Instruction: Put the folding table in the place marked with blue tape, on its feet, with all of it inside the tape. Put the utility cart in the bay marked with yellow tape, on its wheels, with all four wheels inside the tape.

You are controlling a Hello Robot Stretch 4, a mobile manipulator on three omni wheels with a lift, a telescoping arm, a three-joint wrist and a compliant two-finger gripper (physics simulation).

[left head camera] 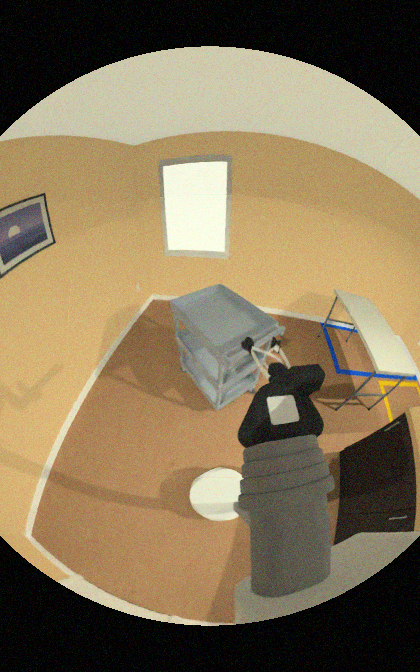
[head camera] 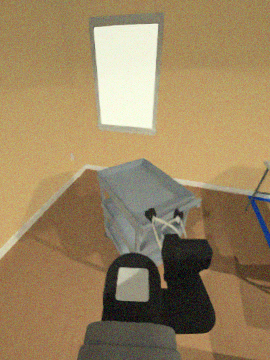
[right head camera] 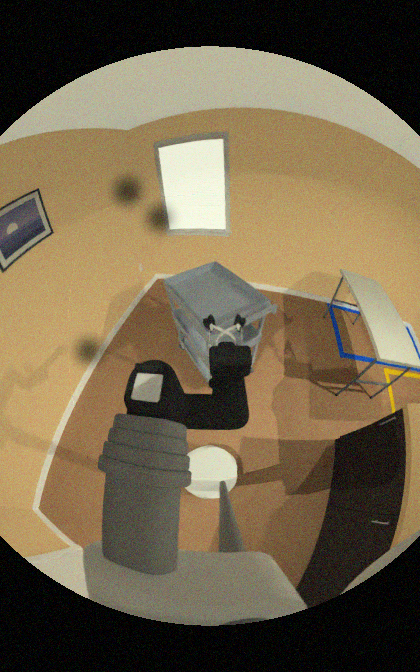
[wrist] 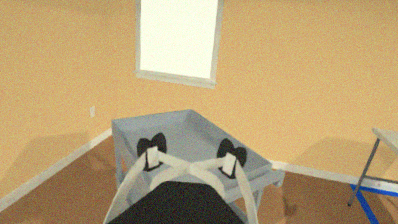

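Seen in the pictures: gripper, between the fingertips: [left head camera: 259, 339] [head camera: 163, 211] [right head camera: 223, 317] [wrist: 192, 148]; robot's base, origin of its link: [left head camera: 218, 492] [right head camera: 209, 470].
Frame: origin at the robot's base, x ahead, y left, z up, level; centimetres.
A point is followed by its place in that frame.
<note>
The grey-blue utility cart [head camera: 142, 187] {x 108.6, y -2.7, z 76.6 cm} [left head camera: 220, 315] {x 108.6, y -2.1, z 76.6 cm} [right head camera: 215, 290] {x 111.9, y -4.0, z 76.6 cm} [wrist: 190, 134] {x 125.1, y -4.8, z 76.6 cm} stands upright near the room corner, its top tray facing up; its wheels are hard to make out. My gripper [head camera: 164, 214] {x 46.9, y -8.3, z 114.9 cm} [left head camera: 261, 344] {x 46.9, y -8.3, z 114.9 cm} [right head camera: 224, 321] {x 46.9, y -8.3, z 114.9 cm} [wrist: 192, 148] {x 46.9, y -8.3, z 114.9 cm} is open and empty, in front of the cart's near side in the views. The white folding table [left head camera: 375, 335] {x 92.4, y -147.8, z 71.5 cm} [right head camera: 380, 320] {x 92.1, y -147.6, z 71.5 cm} [wrist: 388, 136] {x 158.9, y -146.4, z 71.5 cm} stands on its legs, with its near feet outside the blue tape [head camera: 261, 220] {x 149.5, y -161.8, z -2.8 cm} [left head camera: 331, 350] {x 140.7, y -158.8, z -2.8 cm} [right head camera: 336, 331] {x 142.6, y -159.7, z -2.7 cm} [wrist: 364, 205] {x 169.2, y -165.0, z -2.7 cm}. Part of the yellow tape [left head camera: 386, 402] {x 47.5, y -216.2, z -2.8 cm} [right head camera: 390, 391] {x 48.8, y -217.0, z -2.7 cm} shows beyond the table's near end.
A dark cabinet [left head camera: 377, 475] {x -15.5, y -100.6, z 51.0 cm} [right head camera: 370, 465] {x -11.6, y -101.5, z 53.3 cm} stands at the right, close to the yellow tape. Walls with white skirting meet behind the cart. A white round disc [left head camera: 215, 495] {x -0.6, y 3.1, z 18.7 cm} [right head camera: 212, 470] {x 1.5, y -3.2, z 18.7 cm} lies low beside my arm. A bright window [head camera: 126, 75] {x 244.7, y 20.6, z 147.2 cm} is in the wall above the cart.
</note>
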